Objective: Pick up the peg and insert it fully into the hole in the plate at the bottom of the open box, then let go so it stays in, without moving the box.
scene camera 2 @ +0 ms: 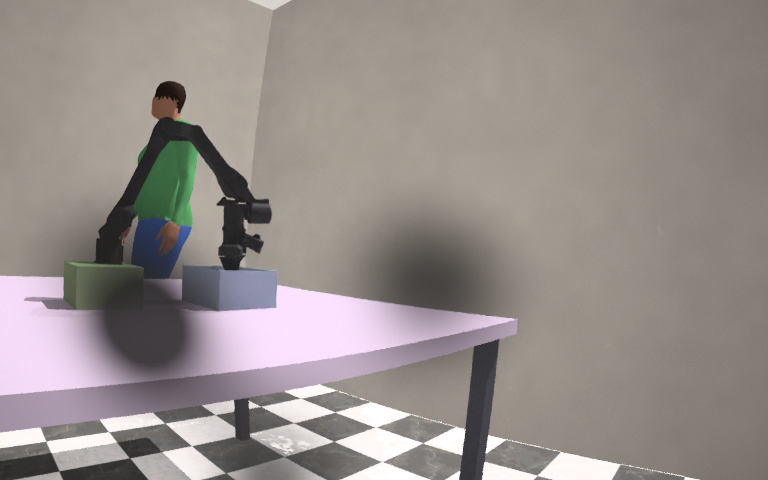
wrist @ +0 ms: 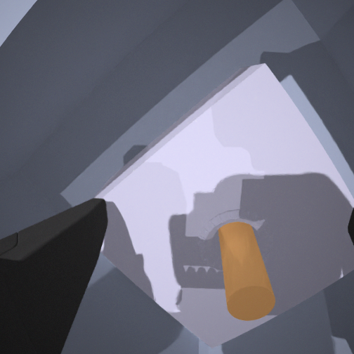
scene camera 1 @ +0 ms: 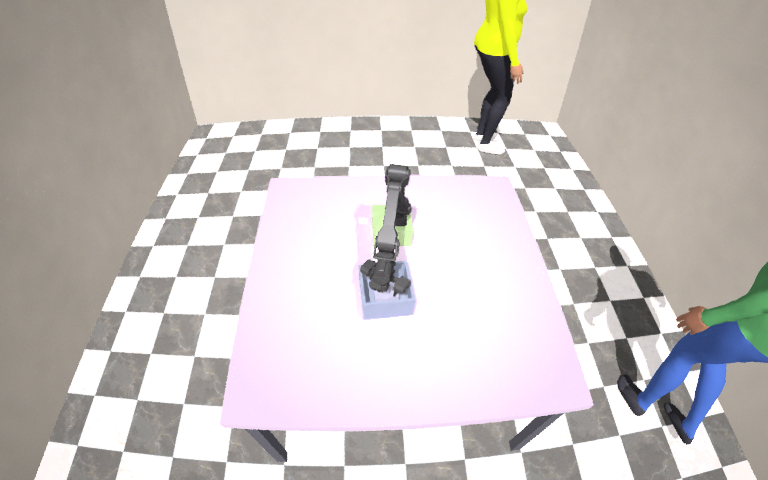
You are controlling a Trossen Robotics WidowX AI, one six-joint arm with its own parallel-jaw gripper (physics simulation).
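Seen in the pictures: arm's base, origin of its link: (scene camera 2: 108, 263) (scene camera 1: 399, 220).
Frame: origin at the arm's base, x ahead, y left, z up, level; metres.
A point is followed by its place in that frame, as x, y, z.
The orange peg (wrist: 248, 272) stands out of the pale plate (wrist: 280, 135) in the wrist view. Its lower end is inside a faint curved rim on the plate, at the hole; how deep it sits cannot be told. The blue-grey box (scene camera 1: 388, 309) {0.426, -0.044, -0.041} (scene camera 2: 247, 289) {0.337, -0.150, -0.045} (wrist: 115, 85) is open at the top and has the plate at its bottom. My gripper (scene camera 1: 385, 281) {0.344, -0.060, -0.035} (scene camera 2: 231, 267) {0.344, -0.060, -0.035} (wrist: 233, 215) points down into the box. It is wide open, with one finger on each side of the peg, apart from it. The peg does not show in the scene views.
A green block (scene camera 1: 406, 234) {0.059, 0.031, -0.022} (scene camera 2: 103, 285) {-0.036, -0.116, -0.042} under the arm's base stands on the pink table (scene camera 1: 305, 362) {0.627, -0.336, -0.097} (scene camera 2: 339, 333) {0.355, -0.486, -0.097}, behind the box. The box walls surround the fingertips closely. A person in green (scene camera 1: 747, 316) (scene camera 2: 169, 175) and one in yellow (scene camera 1: 498, 33) stand on the floor beyond the table.
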